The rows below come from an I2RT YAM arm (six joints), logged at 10 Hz.
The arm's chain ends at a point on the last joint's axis. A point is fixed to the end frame.
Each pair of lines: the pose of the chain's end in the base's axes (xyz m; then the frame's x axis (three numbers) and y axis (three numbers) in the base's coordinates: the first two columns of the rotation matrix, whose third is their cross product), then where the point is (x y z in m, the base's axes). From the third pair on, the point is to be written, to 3 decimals.
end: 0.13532, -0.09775, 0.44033, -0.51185, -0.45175, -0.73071, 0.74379, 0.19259, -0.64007
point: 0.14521 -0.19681 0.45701
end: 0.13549, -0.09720, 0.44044, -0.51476, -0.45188, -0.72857, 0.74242, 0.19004, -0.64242
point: 0.14522 -0.19625 0.45725
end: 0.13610, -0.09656, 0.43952, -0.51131, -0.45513, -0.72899, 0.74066, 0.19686, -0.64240
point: 0.147 -0.196 0.456
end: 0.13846, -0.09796, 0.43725, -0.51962, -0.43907, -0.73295, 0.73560, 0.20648, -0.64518
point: 0.149 -0.197 0.452
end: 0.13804, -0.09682, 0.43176, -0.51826, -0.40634, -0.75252, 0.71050, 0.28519, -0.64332
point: 0.153 -0.196 0.439
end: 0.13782, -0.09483, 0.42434, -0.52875, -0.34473, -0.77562, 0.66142, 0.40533, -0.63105
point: 0.159 -0.193 0.418
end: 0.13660, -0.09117, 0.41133, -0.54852, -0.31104, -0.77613, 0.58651, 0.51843, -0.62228
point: 0.165 -0.187 0.394
